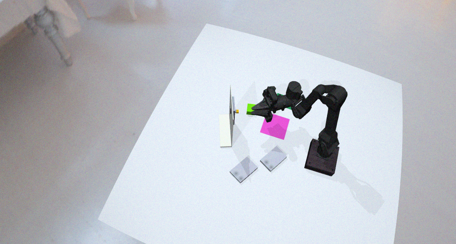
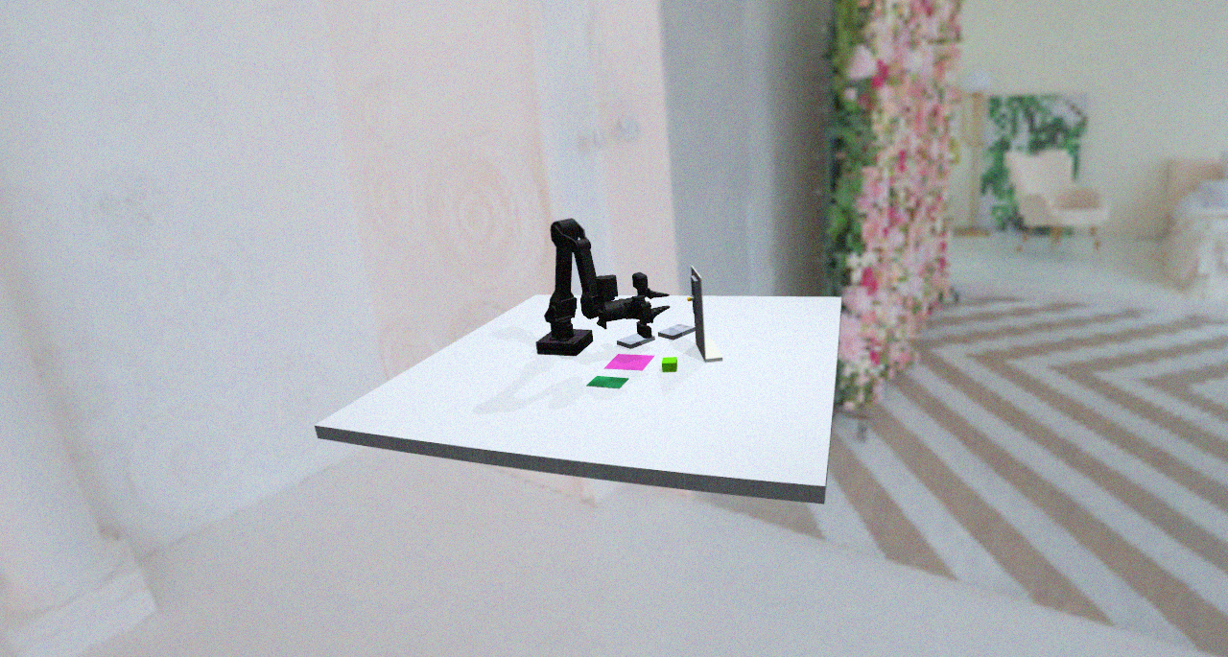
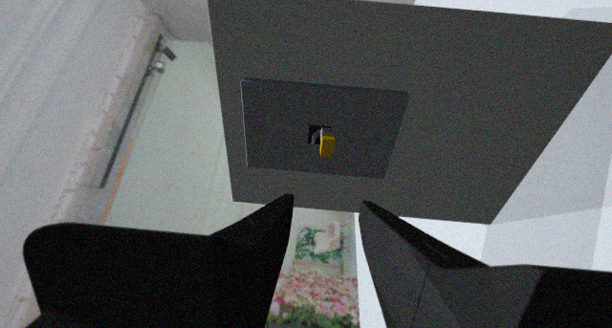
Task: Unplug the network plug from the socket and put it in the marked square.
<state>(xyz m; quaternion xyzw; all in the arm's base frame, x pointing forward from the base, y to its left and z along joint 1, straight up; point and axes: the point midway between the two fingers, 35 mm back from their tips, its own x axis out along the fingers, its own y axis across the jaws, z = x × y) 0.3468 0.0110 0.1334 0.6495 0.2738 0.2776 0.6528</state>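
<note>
The network plug is 6 cm ahead of my gripper tip and 3 cm to the left of it. Round my gripper tip: magenta square 17 cm below, 11 cm behind, 8 cm to the right; socket panel 8 cm ahead, 6 cm below, 4 cm to the left; bright green cube 16 cm below, 10 cm to the right, 3 cm ahead.
</note>
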